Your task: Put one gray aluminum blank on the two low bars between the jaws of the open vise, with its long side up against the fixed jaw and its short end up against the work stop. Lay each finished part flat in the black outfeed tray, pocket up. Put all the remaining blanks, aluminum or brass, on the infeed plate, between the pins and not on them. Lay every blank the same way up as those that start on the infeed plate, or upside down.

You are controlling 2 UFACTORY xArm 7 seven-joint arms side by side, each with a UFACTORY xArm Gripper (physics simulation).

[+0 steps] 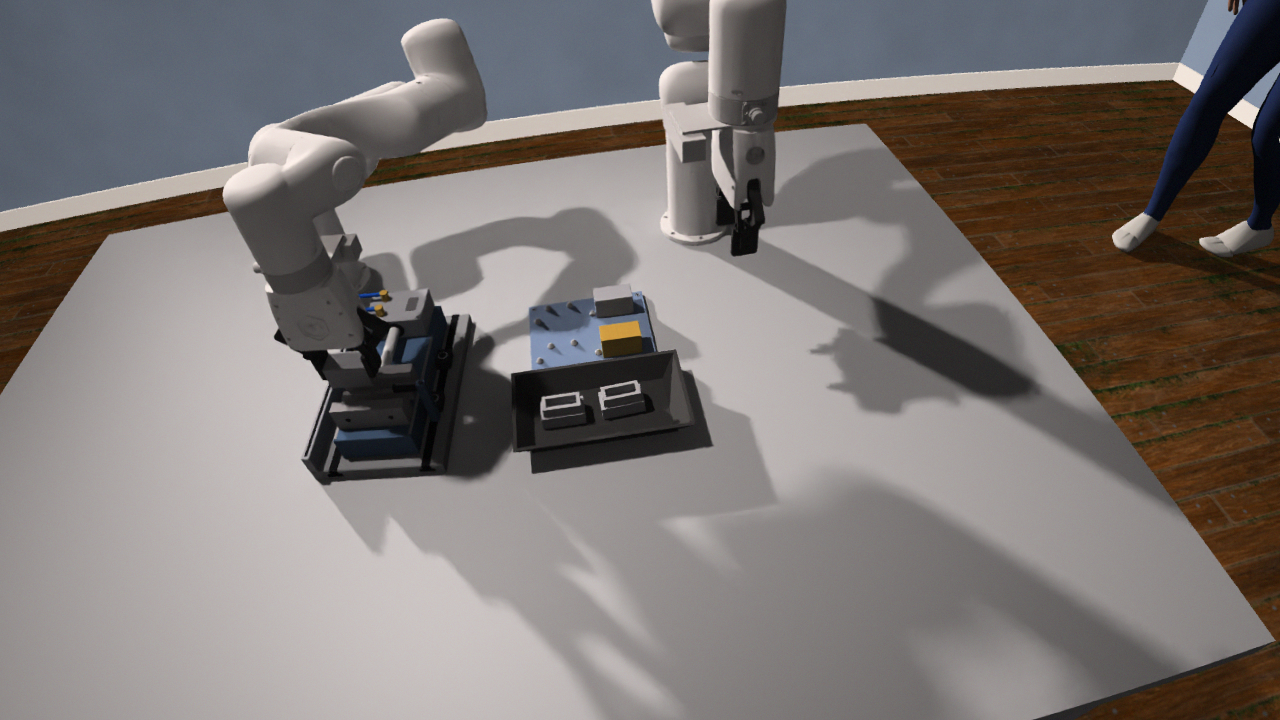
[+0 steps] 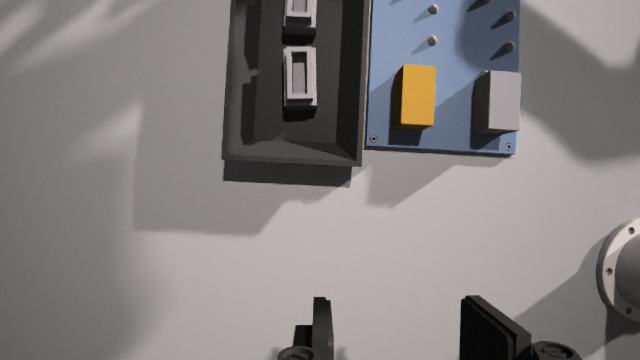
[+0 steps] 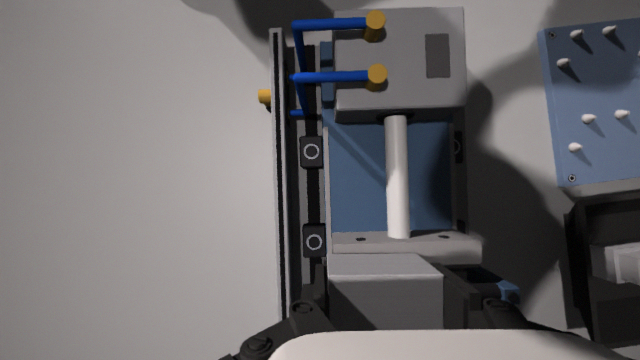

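Where they show: left gripper, fingertip midpoint: (image 1: 735,238) (image 2: 395,329); right gripper, fingertip midpoint: (image 1: 352,371) (image 3: 376,287); left arm's base, origin of the base link: (image 1: 693,225).
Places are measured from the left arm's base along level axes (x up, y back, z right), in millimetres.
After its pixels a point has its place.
Note:
My right gripper (image 1: 344,368) @[x 112, y -350, z 566 mm] (image 3: 376,287) @[x 112, y -350, z 566 mm] is shut on a gray aluminum blank (image 3: 385,292) @[x 134, y -343, z 565 mm] and holds it at the vise, beside the moving jaw (image 3: 360,246) and near the fixed jaw (image 1: 371,413). The low bars and the blank's underside are hidden. My left gripper (image 1: 741,228) @[x 232, y -362, z 43 mm] (image 2: 394,329) @[x 232, y -362, z 43 mm] is open and empty, away from the plate. On the infeed plate (image 1: 562,327) @[x 8, y -226, z 277 mm] (image 2: 450,143) @[x 8, y -247, z 148 mm] lie a gray blank (image 1: 613,301) @[x 39, y -221, z 190 mm] (image 2: 504,102) @[x 44, y -205, z 186 mm] and a brass blank (image 1: 620,339) @[x 42, y -311, z 195 mm] (image 2: 419,95) @[x 44, y -293, z 192 mm]. Two finished parts, one left (image 1: 563,409) @[x 43, y -426, z 294 mm] and one right (image 1: 621,399) @[x 42, y -426, z 214 mm] (image 2: 299,72) @[x 33, y -414, z 217 mm], lie pocket up in the black tray (image 1: 608,438) @[x 33, y -480, z 242 mm] (image 2: 295,161) @[x 42, y -417, z 125 mm].
Upright pins stand on the plate's left part. A gray cylinder block (image 3: 395,90) @[x 96, y -228, z 527 mm] with blue hoses (image 3: 332,76) @[x 110, y -217, z 570 mm] stands behind the vise, its rod (image 3: 397,175) @[x 86, y -286, z 533 mm] reaching the moving jaw. A rail (image 3: 279,175) @[x 50, y -269, z 624 mm] runs along the vise's left side. The tray stands right of the vise, in front of the plate.

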